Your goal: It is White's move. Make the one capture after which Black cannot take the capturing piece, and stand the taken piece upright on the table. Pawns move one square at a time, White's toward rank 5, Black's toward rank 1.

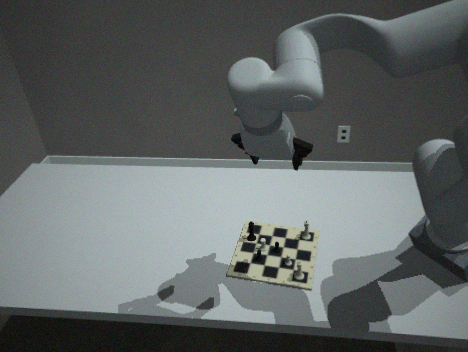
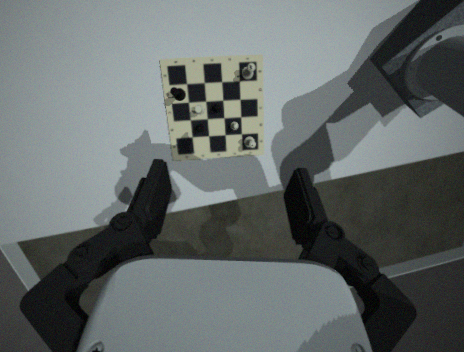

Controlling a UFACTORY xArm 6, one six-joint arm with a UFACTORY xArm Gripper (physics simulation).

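Frame: origin at the arm's base, x left, y back, z up, level; centimetres.
Where they show: gripper, between the fingertips: (image 1: 277, 161) (image 2: 230, 177); arm's base, origin of its link: (image 1: 454, 228) (image 2: 444, 64).
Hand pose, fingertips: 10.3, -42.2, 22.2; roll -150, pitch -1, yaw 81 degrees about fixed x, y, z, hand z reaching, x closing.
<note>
Each offset is from my fingertips to the centre of the thing, as dx, dy, dz. "spot": to the spot under its first point. Level surfaces: height alone.
The chessboard {-5.7, -1.0, -33.2} (image 1: 256, 271) (image 2: 195, 75) lies on the table. A tall black piece {-9.7, -8.4, -29.7} (image 1: 251, 232) (image 2: 178, 94) stands in the left column. A pale pawn {-6.1, -4.5, -31.2} (image 1: 263, 244) (image 2: 198, 110) stands beside a black pawn {-6.1, -0.6, -31.3} (image 1: 276, 247) (image 2: 215, 108) in the middle row. Another black pawn {-2.1, -4.9, -31.3} (image 1: 259, 256) (image 2: 200, 128) and a white pawn {-1.9, +2.9, -31.3} (image 1: 287, 261) (image 2: 234, 126) stand one row nearer. Tall white pieces stand in the right column, one at the far corner {spot: -12.2, +6.7, -30.3} (image 1: 306, 231) (image 2: 248, 71), another at the near corner {spot: +2.6, +6.1, -30.9} (image 1: 299, 272) (image 2: 250, 142). My gripper (image 1: 275, 165) (image 2: 230, 177) is open and empty, high above the table.
The white table {dz -33.5} (image 1: 125, 210) (image 2: 90, 60) extends around the board. The robot's base (image 1: 447, 232) (image 2: 435, 70) stands to the right of the board. The arm's shadow falls over the table near the board. A wall outlet (image 1: 343, 134) is behind the table.
</note>
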